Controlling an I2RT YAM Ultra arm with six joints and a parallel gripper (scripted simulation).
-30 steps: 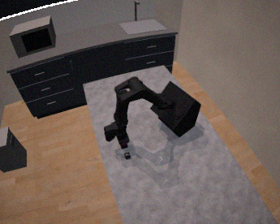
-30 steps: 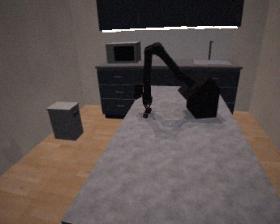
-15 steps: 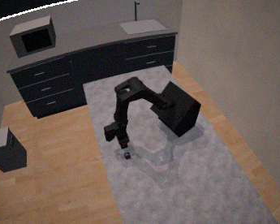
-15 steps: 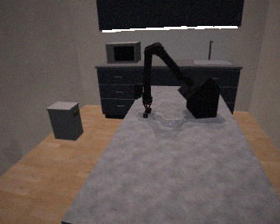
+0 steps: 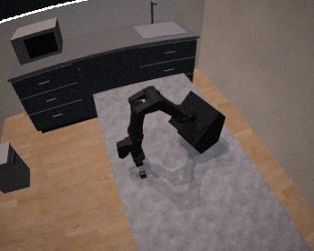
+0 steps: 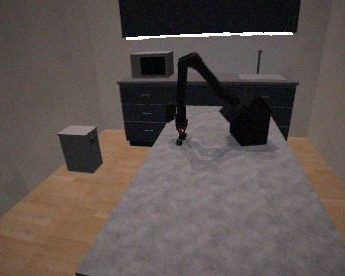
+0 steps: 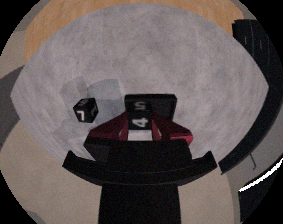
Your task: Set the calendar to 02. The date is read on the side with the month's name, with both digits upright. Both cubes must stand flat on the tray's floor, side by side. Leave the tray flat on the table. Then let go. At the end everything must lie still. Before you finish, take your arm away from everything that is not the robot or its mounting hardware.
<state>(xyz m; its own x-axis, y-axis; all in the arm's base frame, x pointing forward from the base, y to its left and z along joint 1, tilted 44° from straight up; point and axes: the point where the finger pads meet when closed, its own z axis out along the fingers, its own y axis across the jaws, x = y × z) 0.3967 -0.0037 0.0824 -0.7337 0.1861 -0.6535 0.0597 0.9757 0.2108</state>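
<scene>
Now: hand right at the dark calendar cube. Round my hand: dark tray 20 mm to the right, 20 mm below.
</scene>
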